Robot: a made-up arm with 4 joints. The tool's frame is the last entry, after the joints. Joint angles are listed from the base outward. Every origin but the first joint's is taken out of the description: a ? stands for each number. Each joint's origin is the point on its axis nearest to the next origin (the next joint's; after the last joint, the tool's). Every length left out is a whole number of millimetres.
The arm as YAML. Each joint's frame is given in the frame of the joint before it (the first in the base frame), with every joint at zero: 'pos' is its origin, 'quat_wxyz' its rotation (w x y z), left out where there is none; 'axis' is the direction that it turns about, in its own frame. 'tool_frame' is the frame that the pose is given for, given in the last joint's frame.
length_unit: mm
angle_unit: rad
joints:
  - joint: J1
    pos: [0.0, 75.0, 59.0]
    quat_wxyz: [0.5, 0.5, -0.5, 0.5]
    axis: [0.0, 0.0, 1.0]
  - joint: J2
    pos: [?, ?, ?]
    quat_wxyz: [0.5, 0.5, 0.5, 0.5]
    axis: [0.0, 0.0, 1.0]
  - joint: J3
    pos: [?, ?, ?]
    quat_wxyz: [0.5, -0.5, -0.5, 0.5]
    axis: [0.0, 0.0, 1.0]
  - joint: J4
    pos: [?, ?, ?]
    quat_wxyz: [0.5, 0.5, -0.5, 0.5]
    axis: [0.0, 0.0, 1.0]
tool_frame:
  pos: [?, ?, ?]
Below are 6 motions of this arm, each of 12 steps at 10 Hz.
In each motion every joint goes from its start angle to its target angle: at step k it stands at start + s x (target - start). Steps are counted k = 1, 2, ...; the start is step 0. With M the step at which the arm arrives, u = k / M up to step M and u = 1 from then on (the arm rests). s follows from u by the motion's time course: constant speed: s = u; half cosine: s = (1 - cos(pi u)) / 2; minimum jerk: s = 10 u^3 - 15 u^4 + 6 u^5.
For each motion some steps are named. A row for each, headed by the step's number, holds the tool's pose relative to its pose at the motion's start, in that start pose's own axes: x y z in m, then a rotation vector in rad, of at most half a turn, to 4 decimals.
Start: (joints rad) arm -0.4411 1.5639 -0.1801 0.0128
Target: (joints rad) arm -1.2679 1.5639 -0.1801 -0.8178
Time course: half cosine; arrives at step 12
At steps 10, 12:
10: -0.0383 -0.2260 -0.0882 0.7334 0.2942 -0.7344
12: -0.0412 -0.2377 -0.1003 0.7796 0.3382 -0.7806

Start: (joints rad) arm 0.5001 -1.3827 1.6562 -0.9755
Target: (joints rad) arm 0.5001 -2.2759 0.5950 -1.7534
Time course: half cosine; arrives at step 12
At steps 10, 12:
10: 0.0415 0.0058 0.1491 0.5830 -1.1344 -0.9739
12: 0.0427 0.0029 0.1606 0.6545 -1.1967 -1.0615

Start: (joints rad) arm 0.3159 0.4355 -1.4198 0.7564
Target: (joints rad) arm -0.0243 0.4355 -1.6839 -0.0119
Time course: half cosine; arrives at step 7
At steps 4, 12:
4: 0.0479 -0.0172 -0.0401 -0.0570 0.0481 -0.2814
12: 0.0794 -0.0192 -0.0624 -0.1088 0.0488 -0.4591

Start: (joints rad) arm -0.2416 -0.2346 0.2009 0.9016
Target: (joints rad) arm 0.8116 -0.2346 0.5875 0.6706
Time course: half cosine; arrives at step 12
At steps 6, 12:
6: -0.1453 0.1474 0.1314 -0.1600 -0.5588 0.0385
12: -0.3424 0.3012 0.1377 -0.2556 -1.0933 0.1929

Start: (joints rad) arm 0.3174 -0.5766 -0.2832 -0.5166
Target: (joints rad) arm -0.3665 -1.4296 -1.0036 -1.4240
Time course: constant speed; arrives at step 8
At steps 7, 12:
7: 0.0862 0.0034 -0.1354 -1.3134 -0.4391 -1.0838
12: 0.0881 0.0029 -0.1476 -1.5012 -0.6033 -1.1663

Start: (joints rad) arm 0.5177 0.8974 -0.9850 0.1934
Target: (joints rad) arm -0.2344 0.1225 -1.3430 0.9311
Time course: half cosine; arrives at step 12
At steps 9, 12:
9: 0.0645 0.0362 -0.3471 0.4607 0.6928 0.8254
12: 0.0531 0.0672 -0.3977 0.5634 0.8001 1.0041

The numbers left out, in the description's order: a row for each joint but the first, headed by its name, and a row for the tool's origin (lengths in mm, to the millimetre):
J2: 363.0 -30.0 0.0
J3: -199.0 -75.0 0.0
J4: -72.0 56.0 0.0
tool: 32.0 -40.0 0.0

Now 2 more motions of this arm.
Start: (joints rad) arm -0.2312 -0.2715 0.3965 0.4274
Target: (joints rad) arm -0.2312 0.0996 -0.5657 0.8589
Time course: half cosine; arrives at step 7
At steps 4, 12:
4: -0.0190 0.0307 -0.0452 -0.4877 0.3333 0.4850
12: -0.0356 0.0408 -0.0658 -0.7973 0.5559 0.7819

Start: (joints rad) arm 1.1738 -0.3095 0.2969 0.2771
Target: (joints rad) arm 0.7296 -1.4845 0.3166 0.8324
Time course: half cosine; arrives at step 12
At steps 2, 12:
2: 0.0145 -0.0216 -0.0039 -0.0074 0.0061 -0.0462
12: 0.0348 -0.3072 -0.0301 -0.3200 0.1207 -0.6391

